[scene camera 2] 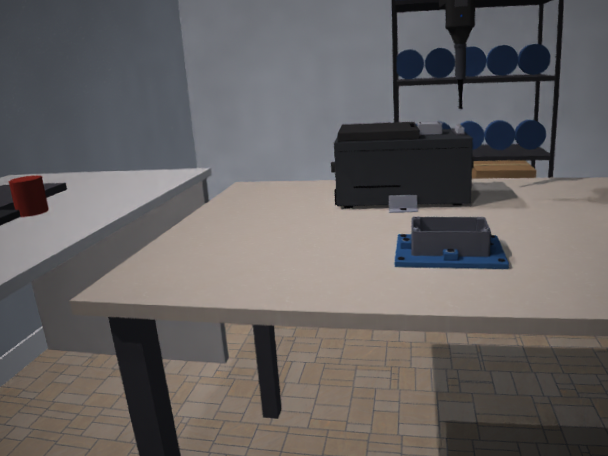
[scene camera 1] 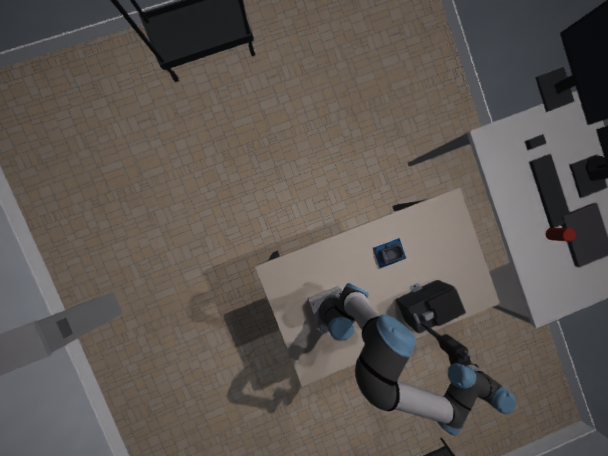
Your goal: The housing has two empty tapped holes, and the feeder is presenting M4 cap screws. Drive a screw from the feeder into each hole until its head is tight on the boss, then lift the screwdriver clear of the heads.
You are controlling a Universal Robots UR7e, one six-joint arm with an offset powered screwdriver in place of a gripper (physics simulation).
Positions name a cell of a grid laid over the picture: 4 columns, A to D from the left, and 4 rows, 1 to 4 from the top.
Note:
In view: a blue fixture plate (scene camera 2: D3) and a screw feeder (scene camera 2: C2).
The screw feeder also shows in scene camera 1 (scene camera 1: C3).

